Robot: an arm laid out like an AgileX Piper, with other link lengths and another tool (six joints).
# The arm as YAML. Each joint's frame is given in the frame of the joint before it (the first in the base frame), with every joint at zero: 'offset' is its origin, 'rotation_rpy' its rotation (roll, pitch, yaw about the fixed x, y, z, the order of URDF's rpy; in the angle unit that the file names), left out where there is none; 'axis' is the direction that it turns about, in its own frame. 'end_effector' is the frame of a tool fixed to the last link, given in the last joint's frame.
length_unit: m
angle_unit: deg
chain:
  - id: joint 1
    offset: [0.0, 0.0, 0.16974]
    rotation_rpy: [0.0, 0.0, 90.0]
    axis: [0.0, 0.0, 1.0]
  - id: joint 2
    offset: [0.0, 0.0, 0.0]
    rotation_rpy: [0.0, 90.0, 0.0]
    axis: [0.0, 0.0, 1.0]
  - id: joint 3
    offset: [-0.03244, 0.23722, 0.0]
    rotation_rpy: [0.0, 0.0, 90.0]
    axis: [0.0, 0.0, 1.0]
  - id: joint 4
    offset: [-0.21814, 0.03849, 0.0]
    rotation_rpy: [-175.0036, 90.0, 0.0]
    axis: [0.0, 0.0, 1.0]
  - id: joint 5
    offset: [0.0, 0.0, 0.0]
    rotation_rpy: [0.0, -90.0, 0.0]
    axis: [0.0, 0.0, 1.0]
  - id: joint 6
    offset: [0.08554, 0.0, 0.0]
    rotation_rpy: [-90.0, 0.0, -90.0]
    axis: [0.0, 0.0, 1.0]
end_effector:
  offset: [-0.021, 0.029, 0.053]
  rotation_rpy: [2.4, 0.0, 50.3]
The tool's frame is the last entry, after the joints.
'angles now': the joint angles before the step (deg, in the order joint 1, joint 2, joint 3, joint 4, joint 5, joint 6). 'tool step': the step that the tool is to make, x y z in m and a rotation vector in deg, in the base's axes. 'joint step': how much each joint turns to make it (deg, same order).
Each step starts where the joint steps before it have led.
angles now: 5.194 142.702 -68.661 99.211 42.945 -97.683
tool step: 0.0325 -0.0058 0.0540 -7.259 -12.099 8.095
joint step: 0.332 -8.855 -2.953 -10.851 -3.953 0.214
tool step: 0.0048 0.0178 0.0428 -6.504 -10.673 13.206
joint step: 3.457 -7.234 -0.005 -9.374 -0.758 -3.961
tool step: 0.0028 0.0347 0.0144 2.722 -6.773 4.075
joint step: 4.579 -0.757 0.007 9.469 -0.005 -10.449
